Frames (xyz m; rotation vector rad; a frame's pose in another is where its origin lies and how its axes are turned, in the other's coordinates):
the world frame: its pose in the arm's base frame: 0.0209 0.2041 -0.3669 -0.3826 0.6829 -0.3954
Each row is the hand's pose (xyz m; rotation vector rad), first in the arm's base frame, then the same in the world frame.
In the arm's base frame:
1: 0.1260 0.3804 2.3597 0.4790 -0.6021 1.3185
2: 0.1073 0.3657 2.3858 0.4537 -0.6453 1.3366
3: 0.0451 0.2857 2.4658 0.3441 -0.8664 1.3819
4: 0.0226 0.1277 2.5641 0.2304 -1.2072 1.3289
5: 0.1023 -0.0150 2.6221 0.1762 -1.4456 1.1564
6: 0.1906 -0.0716 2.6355 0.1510 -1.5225 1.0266
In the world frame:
1: -1.4473 -1.0848 2.0506 0.4660 -1.3973 1.7633
2: -1.4674 -1.1137 2.0536 0.4407 -1.4498 1.7649
3: -1.5161 -1.2332 2.0523 0.3486 -1.7085 1.7308
4: -1.5098 -1.4193 2.0743 0.3108 -2.0807 1.5654
5: -1.4170 -1.5506 2.1392 0.3695 -2.3148 1.3108
6: -1.3350 -1.5856 2.1961 0.4131 -2.3773 1.1460

